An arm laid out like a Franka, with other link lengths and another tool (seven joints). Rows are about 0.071 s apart.
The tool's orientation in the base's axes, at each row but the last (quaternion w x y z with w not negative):
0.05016 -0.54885 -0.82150 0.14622
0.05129 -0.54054 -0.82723 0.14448
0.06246 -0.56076 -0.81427 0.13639
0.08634 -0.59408 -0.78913 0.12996
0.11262 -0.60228 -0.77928 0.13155
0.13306 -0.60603 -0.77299 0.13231
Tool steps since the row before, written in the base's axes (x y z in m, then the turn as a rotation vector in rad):
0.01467 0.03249 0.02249 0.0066 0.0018 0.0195
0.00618 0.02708 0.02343 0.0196 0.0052 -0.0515
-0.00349 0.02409 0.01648 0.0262 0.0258 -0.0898
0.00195 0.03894 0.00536 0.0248 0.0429 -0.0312
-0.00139 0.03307 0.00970 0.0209 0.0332 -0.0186
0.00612 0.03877 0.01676 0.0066 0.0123 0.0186
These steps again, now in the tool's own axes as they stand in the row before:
0.02226 0.01790 -0.03100 -0.0025 0.0007 -0.0205
0.02041 0.00866 -0.02879 0.0004 0.0343 0.0434
0.02283 0.00010 -0.01851 0.0191 0.0583 0.0752
0.03674 0.01027 -0.00966 0.0348 0.0435 0.0181
0.03253 0.00337 -0.01095 0.0266 0.0333 0.0082
0.03704 0.00832 -0.01950 0.0113 0.0020 -0.0202

